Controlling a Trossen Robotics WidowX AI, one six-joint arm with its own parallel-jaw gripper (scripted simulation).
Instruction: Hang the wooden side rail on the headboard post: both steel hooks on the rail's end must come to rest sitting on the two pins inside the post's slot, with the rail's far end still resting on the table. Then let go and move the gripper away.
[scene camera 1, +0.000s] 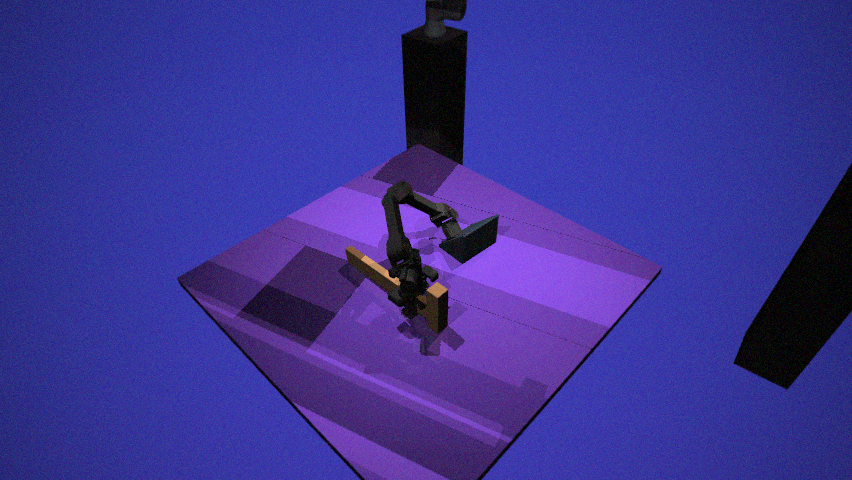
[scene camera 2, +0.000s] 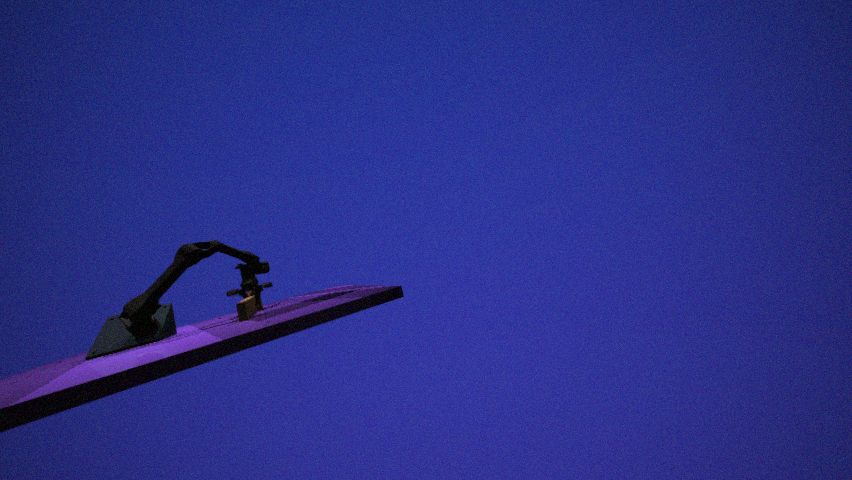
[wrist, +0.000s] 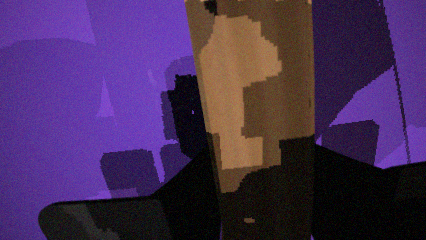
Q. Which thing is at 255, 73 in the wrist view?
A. A wooden side rail.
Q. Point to my gripper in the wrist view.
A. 249, 145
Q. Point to a wooden side rail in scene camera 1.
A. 364, 264
